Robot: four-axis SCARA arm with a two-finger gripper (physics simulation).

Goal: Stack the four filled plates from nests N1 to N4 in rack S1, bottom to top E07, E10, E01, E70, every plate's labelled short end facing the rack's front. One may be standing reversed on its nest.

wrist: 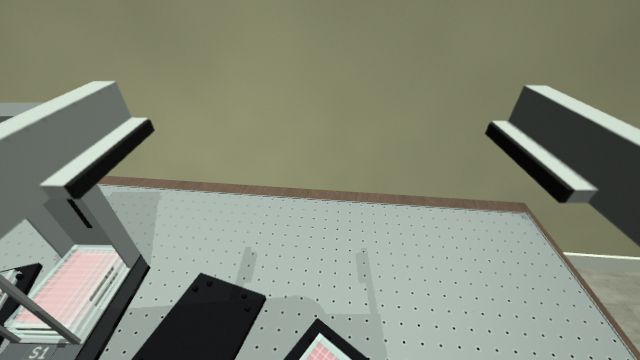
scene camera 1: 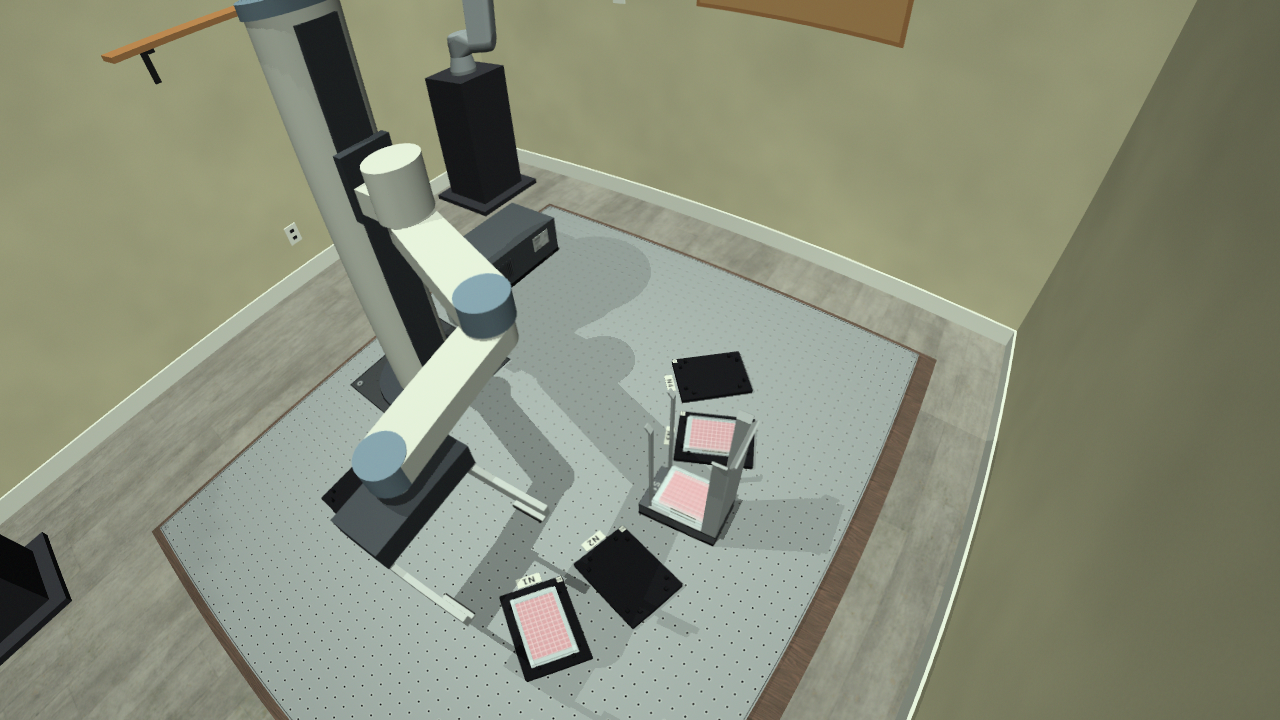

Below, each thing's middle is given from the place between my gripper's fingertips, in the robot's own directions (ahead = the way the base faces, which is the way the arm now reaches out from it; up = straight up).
Right now the nest N2 (scene camera 1: 626,574) is 4 cm ahead of my hand, 17 cm to the left of it and 35 cm below it. Round my hand: nest N4 (scene camera 1: 712,376): 7 cm behind, 66 cm to the left, 35 cm below; then nest N3 (scene camera 1: 679,455): 2 cm ahead, 51 cm to the left, 35 cm below; then dark grey box (scene camera 1: 508,233): 77 cm behind, 70 cm to the left, 30 cm below.
